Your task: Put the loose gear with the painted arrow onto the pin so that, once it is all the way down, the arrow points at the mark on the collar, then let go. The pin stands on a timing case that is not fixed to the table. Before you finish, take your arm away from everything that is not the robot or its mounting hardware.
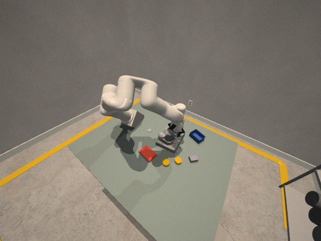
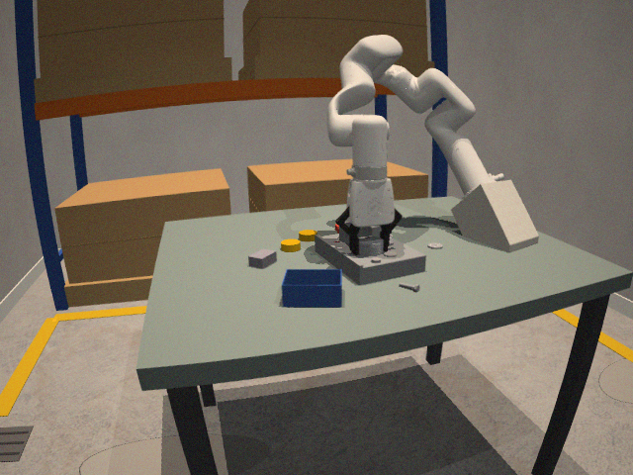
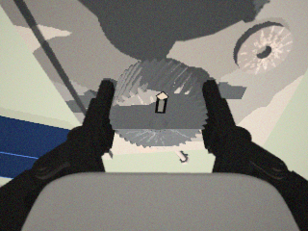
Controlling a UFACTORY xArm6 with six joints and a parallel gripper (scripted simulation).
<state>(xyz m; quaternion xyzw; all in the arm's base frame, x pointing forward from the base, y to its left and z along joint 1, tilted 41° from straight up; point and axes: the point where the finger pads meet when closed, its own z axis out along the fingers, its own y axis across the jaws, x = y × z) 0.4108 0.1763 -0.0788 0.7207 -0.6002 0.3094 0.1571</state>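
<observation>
The grey gear lies right at my hand. Round my hand: blue bin 150 mm ahead, 130 mm to the left, 40 mm below; bolt 140 mm to the left, 50 mm below, 50 mm behind; small grey block 240 mm ahead, 80 mm to the right, 40 mm below.
</observation>
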